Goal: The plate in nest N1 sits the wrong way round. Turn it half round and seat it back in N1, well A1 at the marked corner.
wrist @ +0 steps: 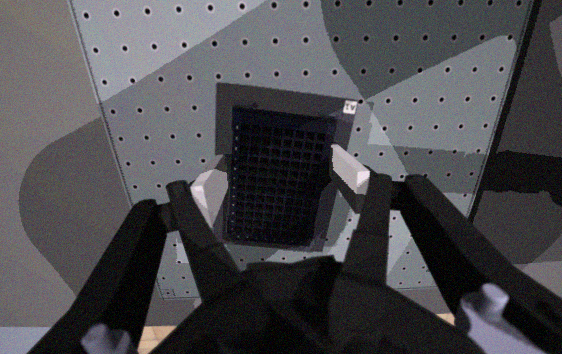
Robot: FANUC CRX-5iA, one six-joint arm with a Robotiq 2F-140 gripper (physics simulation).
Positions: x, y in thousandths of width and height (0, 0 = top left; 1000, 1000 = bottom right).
my gripper: 496, 468
dark well plate: 497, 453
